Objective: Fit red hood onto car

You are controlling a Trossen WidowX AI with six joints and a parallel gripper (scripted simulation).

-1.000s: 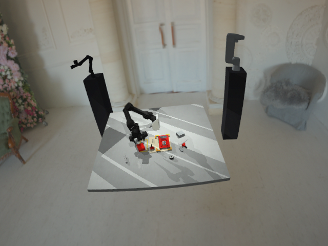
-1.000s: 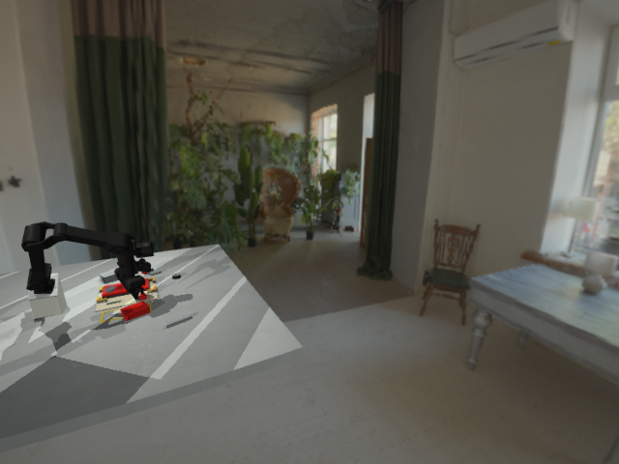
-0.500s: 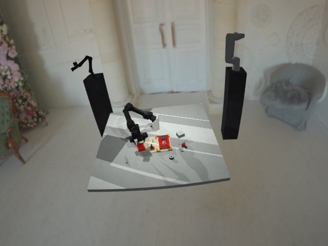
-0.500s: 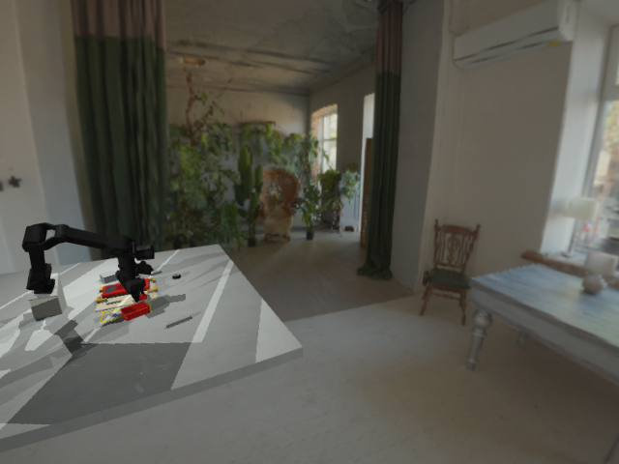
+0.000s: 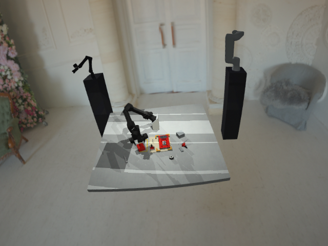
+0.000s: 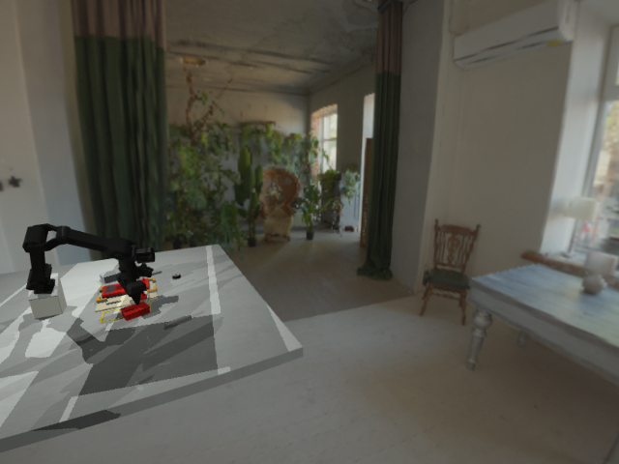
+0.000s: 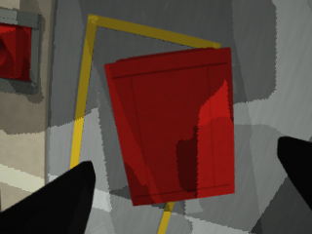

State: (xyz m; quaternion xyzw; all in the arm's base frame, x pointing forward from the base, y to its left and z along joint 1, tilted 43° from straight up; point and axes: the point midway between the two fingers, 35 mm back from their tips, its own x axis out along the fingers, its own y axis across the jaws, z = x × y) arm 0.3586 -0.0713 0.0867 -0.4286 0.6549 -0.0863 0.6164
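My gripper tip is 40 mm above the red hood. Round my gripper tip: black wheel (140 mm ahead, 330 mm to the left, 50 mm below); grey bar (170 mm ahead, 130 mm to the right, 50 mm below).
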